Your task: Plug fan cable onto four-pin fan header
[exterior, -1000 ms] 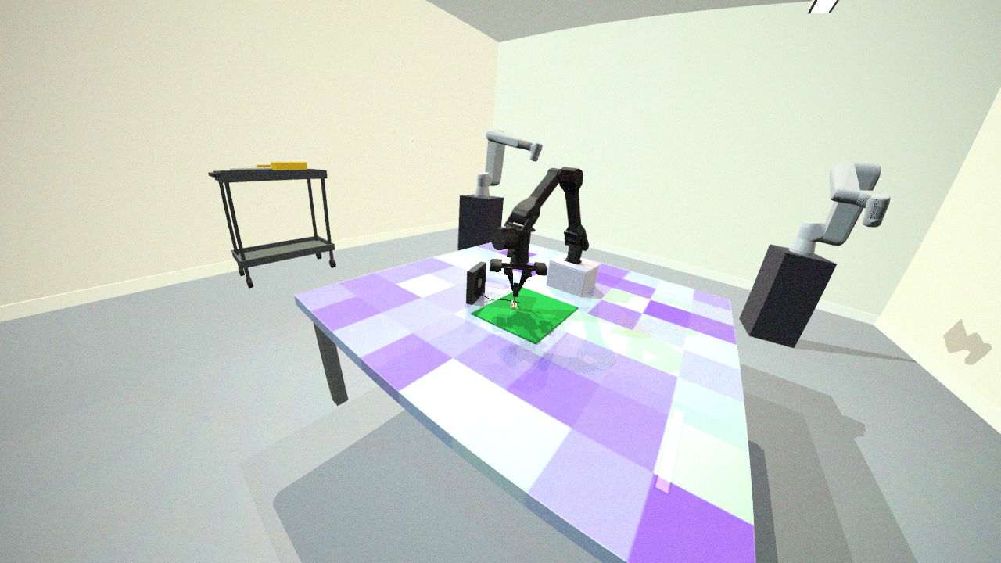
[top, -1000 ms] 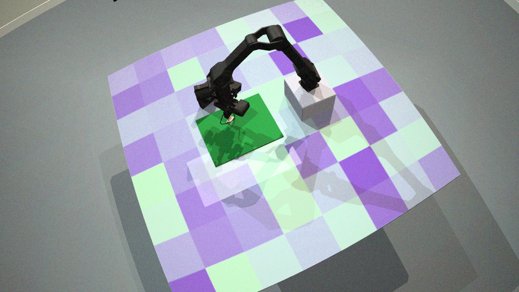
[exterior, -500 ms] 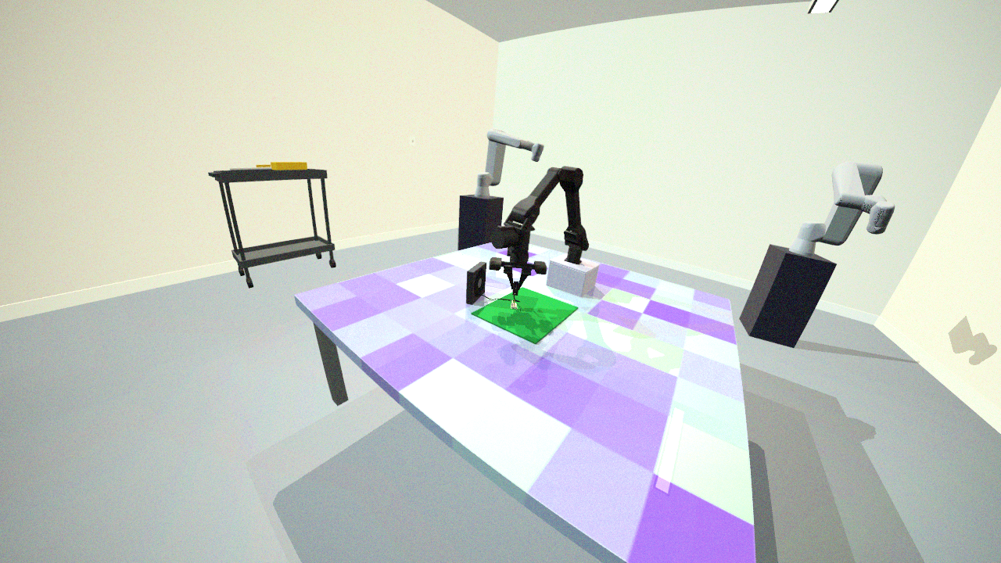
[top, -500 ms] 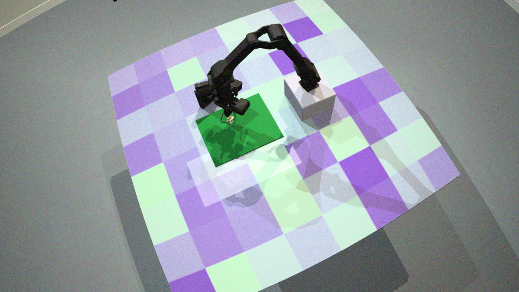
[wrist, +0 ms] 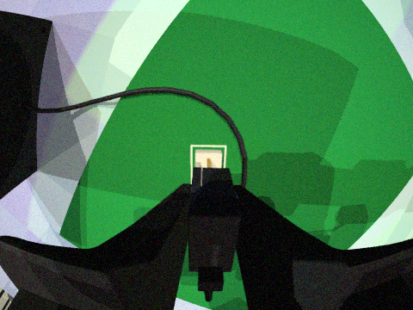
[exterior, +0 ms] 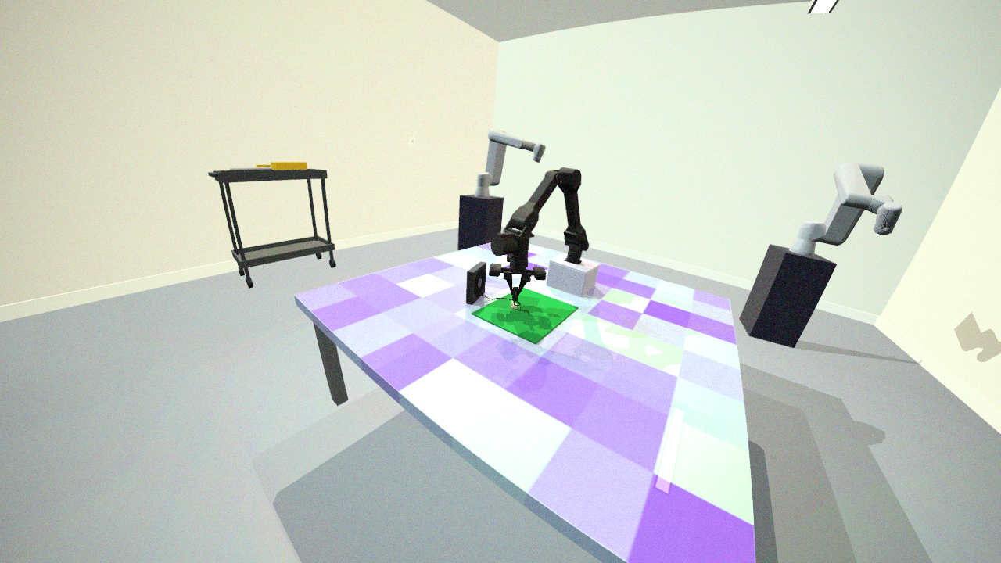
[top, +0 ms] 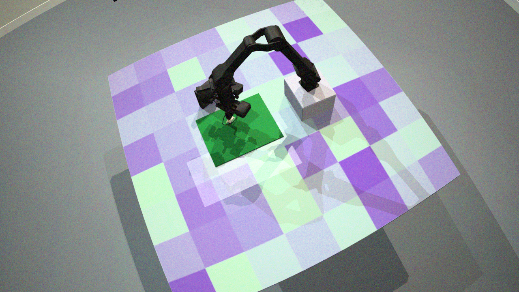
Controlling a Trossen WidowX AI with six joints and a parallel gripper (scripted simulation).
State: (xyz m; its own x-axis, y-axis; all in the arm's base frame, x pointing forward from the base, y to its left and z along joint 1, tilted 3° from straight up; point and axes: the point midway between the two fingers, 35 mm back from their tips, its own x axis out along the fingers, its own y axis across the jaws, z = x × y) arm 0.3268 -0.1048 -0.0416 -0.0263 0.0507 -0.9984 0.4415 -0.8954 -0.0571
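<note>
Now: gripper tip 10 mm short of the black fan plug and 10 mm below it. Also, from my gripper tip: green board (60 mm to the left, 60 mm below); then black fan (20 mm ahead, 130 mm to the right, 20 mm above); then white fan header (10 mm ahead, 40 mm below).
</note>
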